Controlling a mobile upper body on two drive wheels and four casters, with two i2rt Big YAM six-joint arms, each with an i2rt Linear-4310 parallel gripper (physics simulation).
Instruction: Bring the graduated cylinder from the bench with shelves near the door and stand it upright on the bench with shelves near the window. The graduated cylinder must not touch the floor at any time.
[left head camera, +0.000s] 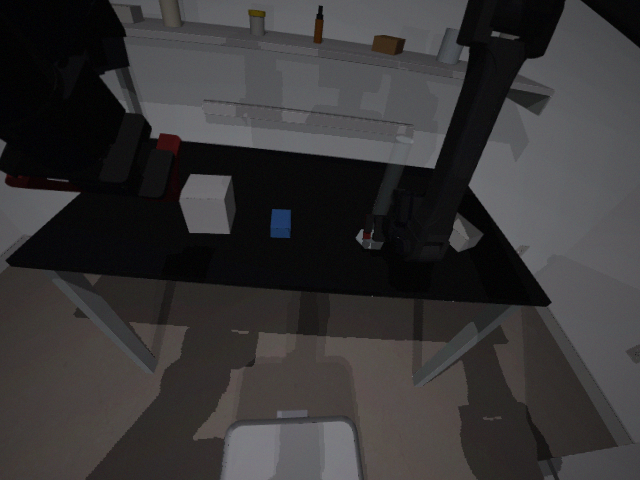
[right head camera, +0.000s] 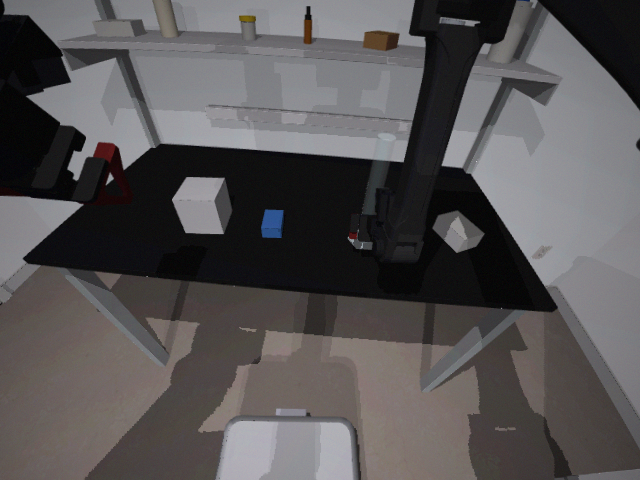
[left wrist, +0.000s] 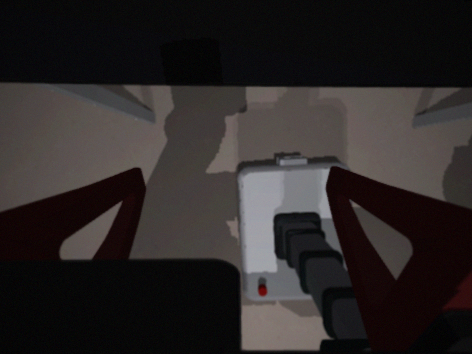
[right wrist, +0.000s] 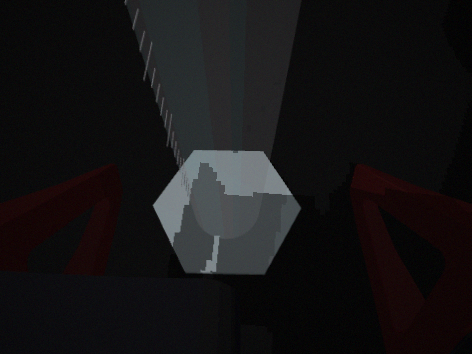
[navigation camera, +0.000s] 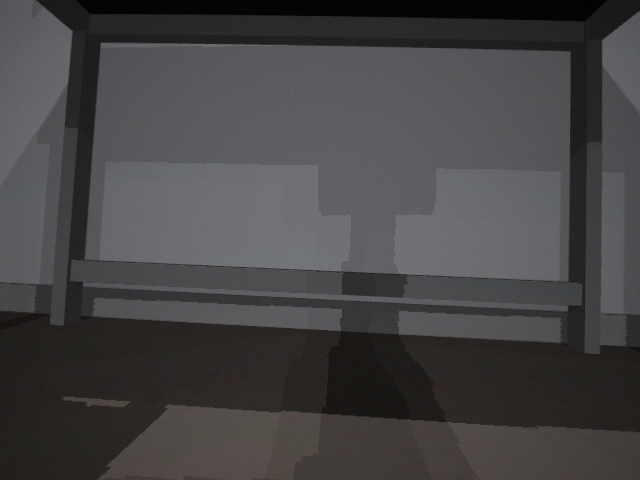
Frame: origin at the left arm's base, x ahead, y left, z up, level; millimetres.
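Seen in the pictures: left gripper, fingertip midpoint: (left head camera: 136, 191) (right head camera: 95, 195) (left wrist: 235, 177); right gripper, fingertip midpoint: (left head camera: 380, 222) (right wrist: 236, 177).
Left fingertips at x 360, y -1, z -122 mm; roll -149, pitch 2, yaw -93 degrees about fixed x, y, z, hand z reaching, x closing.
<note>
Pixels of each thing's top centre, then the offset from my left fingertips to it. "spot": a spot on its surface instead. Level surfaces: height alone.
- clear graduated cylinder, top centre: (right head camera: 386, 136) (left head camera: 404, 139) 323 mm ahead, 446 mm right, 39 mm down
- black bench top, surface height: 374 mm down
- white box, top centre: (left head camera: 206, 185) (right head camera: 199, 188) 383 mm ahead, 56 mm left, 244 mm down
- small blue box, top centre: (left head camera: 281, 218) (right head camera: 272, 218) 361 mm ahead, 158 mm right, 334 mm down
- grey angular block, top centre: (right head camera: 460, 224) (left head camera: 461, 225) 351 mm ahead, 760 mm right, 316 mm down
- wall shelf, surface height: 81 mm up
- bench's lower crossbar, surface spot: (navigation camera: 206, 276) spot: 840 mm ahead, 50 mm left, 1136 mm down
The clear graduated cylinder (left head camera: 393, 173) (right head camera: 379, 165) with a pale hexagonal foot stands upright on the black bench top (left head camera: 320, 268) (right head camera: 310, 263), right of centre. My right gripper (left head camera: 371, 233) (right head camera: 357, 232) (right wrist: 236, 177) is open and low at the cylinder's foot. In the right wrist view the foot shows between the spread red fingers, with a gap on both sides; the tube rises beyond. The right arm partly hides the cylinder's lower part in the head views. My left gripper (left wrist: 235, 177) is open and empty, above and in front of the bench's left part.
A white box (left head camera: 209, 206) (right head camera: 204, 206), a small blue box (left head camera: 280, 222) (right head camera: 272, 223) and a grey angular block (left head camera: 465, 235) (right head camera: 457, 235) stand on the bench. A wall shelf (left head camera: 289, 46) (right head camera: 284, 49) above holds bottles and boxes. The bench's lower crossbar (navigation camera: 206, 276) shows in the navigation view.
</note>
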